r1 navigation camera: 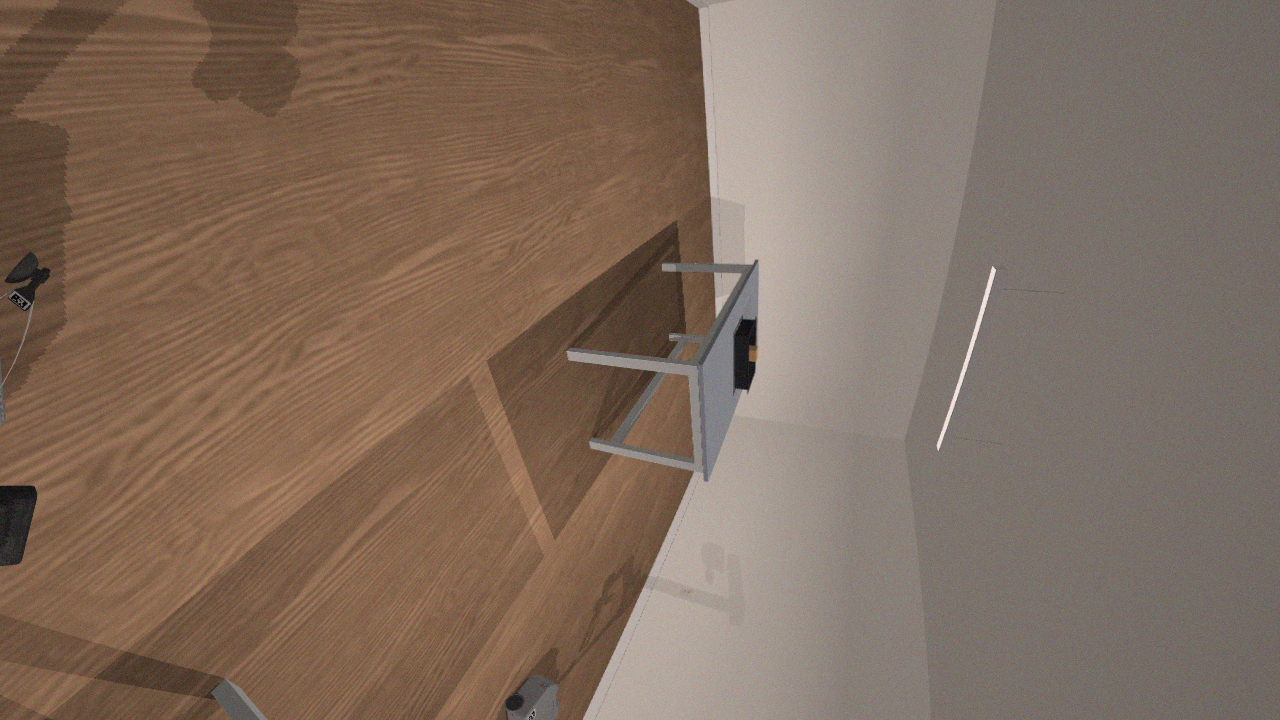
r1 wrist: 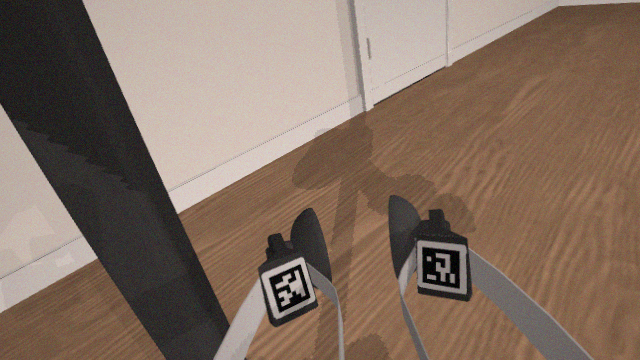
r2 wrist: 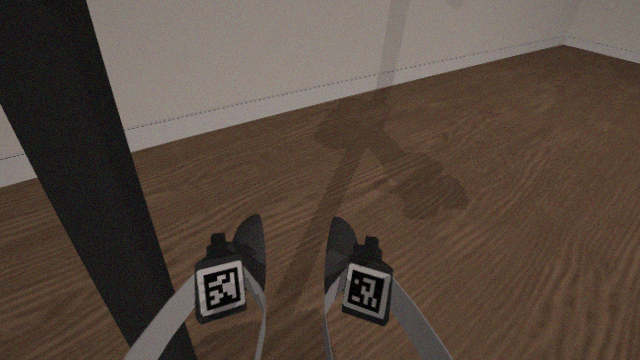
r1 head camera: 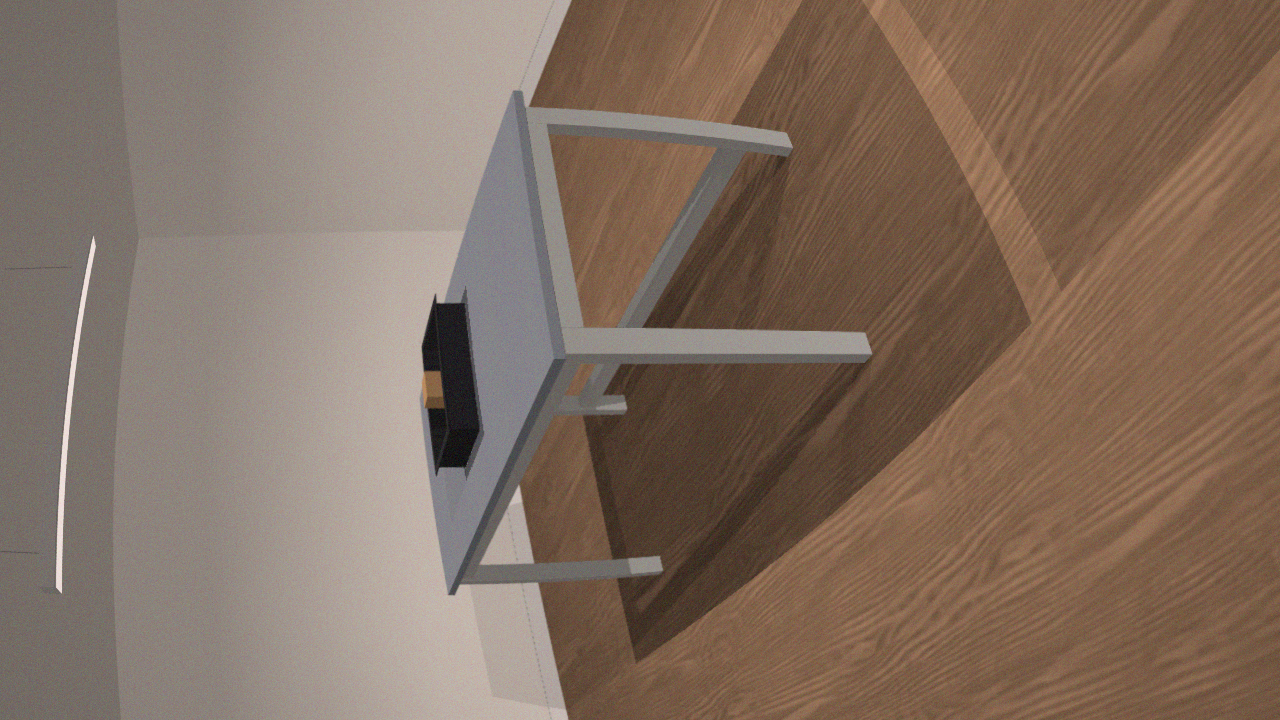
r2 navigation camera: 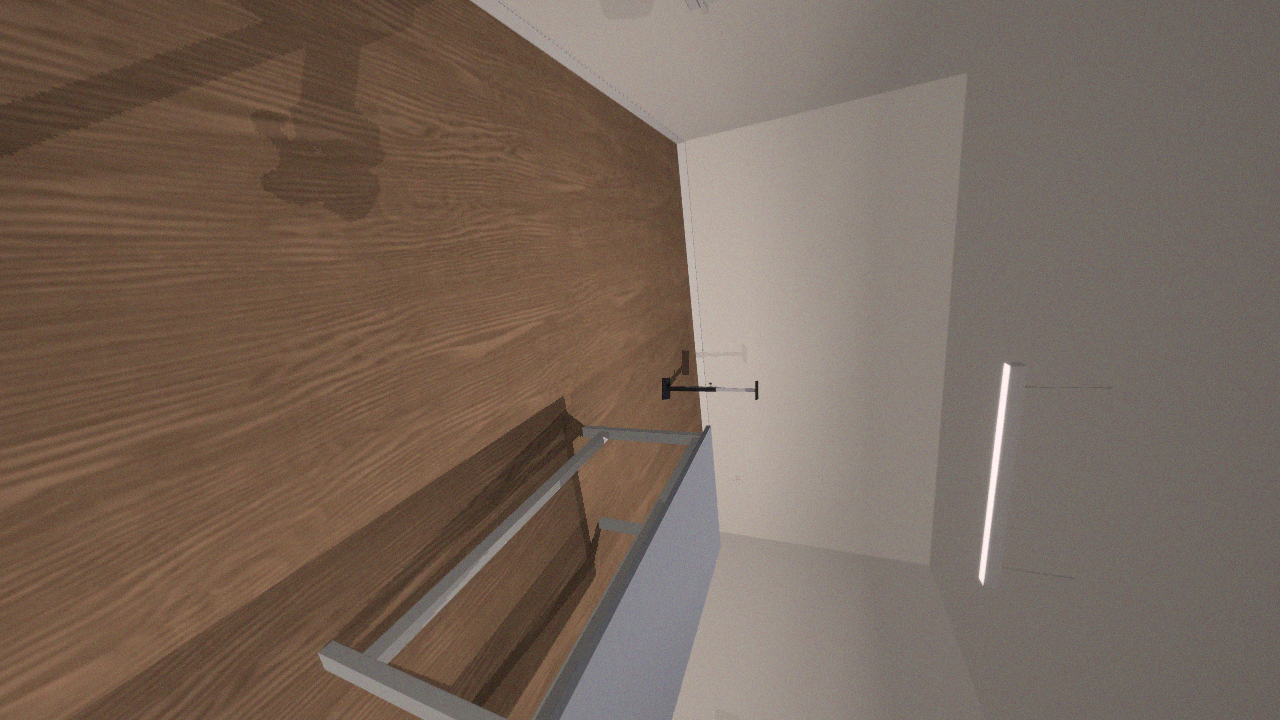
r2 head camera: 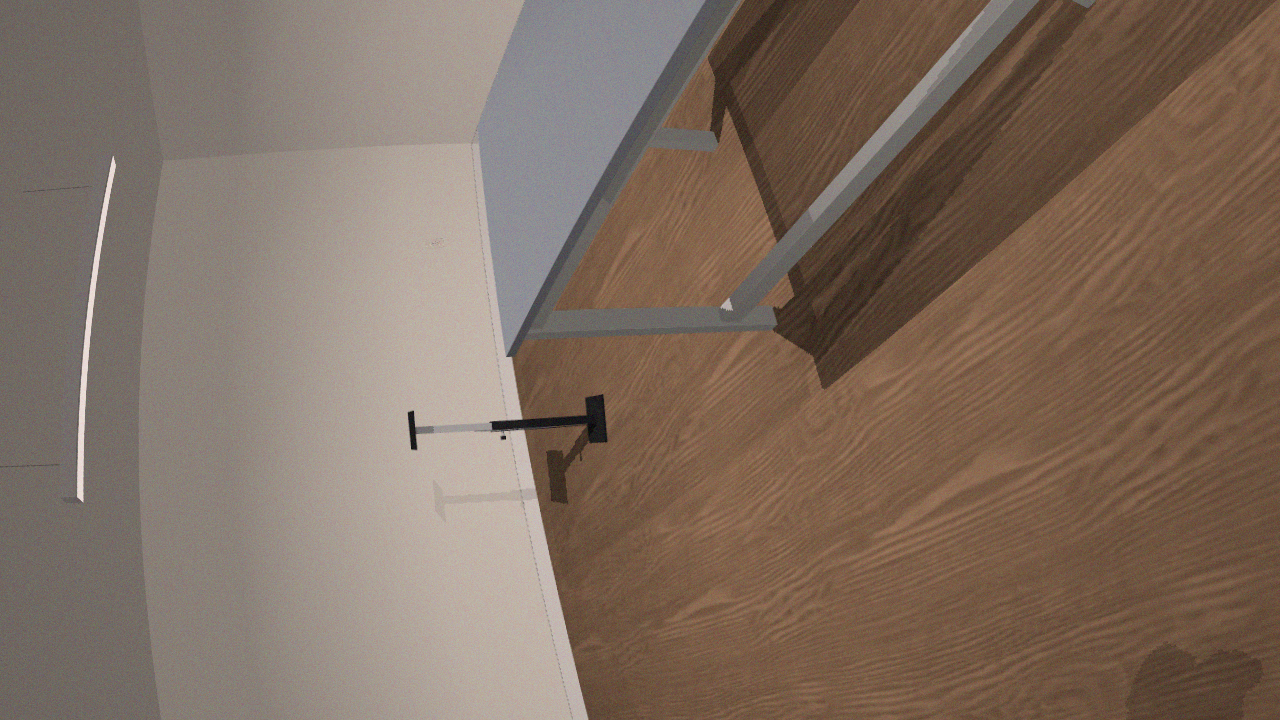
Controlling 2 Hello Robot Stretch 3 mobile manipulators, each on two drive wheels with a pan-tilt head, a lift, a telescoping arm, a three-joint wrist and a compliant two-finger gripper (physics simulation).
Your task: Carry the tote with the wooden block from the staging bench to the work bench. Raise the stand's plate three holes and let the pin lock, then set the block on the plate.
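Note:
The black tote stands on the staging bench, with the wooden block inside it. The stand is upright on the floor past the end of the work bench. Its plate is at the top of the pale upper post; the pin and holes are too small to read. The r1 gripper is open and empty above the floor, away from the tote. The r2 gripper is open and empty above the floor, away from the stand.
Both head and navigation pictures are turned sideways. A grey robot base is low in the r1 navigation view, near the wall. A bench leg end shows at that view's bottom edge. A white door is in the wall ahead of the r1 wrist.

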